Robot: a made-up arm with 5 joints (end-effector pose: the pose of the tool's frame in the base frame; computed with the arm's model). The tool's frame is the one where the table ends.
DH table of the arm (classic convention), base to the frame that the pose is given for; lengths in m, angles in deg. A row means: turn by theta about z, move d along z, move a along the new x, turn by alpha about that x. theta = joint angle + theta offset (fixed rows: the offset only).
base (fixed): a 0.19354, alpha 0, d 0, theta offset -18.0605
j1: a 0.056, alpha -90, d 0.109, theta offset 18.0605
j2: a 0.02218, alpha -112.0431, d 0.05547, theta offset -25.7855
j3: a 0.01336, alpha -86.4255, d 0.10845, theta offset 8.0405
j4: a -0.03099, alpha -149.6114, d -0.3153, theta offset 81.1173
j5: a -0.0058, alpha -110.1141, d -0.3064, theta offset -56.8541
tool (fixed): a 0, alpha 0, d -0.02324, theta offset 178.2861
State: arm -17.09 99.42 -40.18 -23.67 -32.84
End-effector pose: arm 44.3 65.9 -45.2 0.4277 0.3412 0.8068 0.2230
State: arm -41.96 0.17 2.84 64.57 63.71
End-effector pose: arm 373.3 -141.0 151.3 0.8230 -0.1209 0.1702 -0.5282
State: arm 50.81 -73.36 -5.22 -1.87 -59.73
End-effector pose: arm 285.3 134.9 327.9 0.4296 0.2181 -0.7468 0.4584
Working (the frame after each row of the table, in the pose's form):
after base (fixed): 184.0 -60.0 0.0 0.9876 0.0000 0.0000 -0.1570
after j1: 219.4 -16.6 109.0 0.6387 -0.6387 -0.3034 0.3034
after j2: 174.2 15.7 130.9 0.2086 -0.6374 -0.1416 -0.7281
after j3: 267.4 64.7 160.0 0.2737 0.6220 -0.4031 0.6130
after j4: 122.5 344.8 190.1 0.1670 0.2320 -0.8094 -0.5130
after j5: 275.0 114.6 323.0 0.4647 0.7500 0.2069 -0.4227

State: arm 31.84 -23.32 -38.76 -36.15 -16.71
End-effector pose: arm 407.7 142.2 -22.1 0.8323 -0.2325 0.2145 0.4552
Working (the frame after each row of the table, in the pose's form):
after base (fixed): 184.0 -60.0 0.0 0.9876 0.0000 0.0000 -0.1570
after j1: 231.6 -30.5 109.0 0.6800 -0.6800 -0.1940 0.1940
after j2: 214.7 24.3 125.8 0.0553 0.8803 0.1685 0.4399
after j3: 305.4 40.2 67.0 0.6745 0.4698 0.0079 0.5694
after j4: 142.2 222.2 -134.7 0.5282 -0.2767 -0.8018 0.0392
after j5: 411.1 155.7 -3.5 0.4676 -0.2180 -0.2292 -0.8254

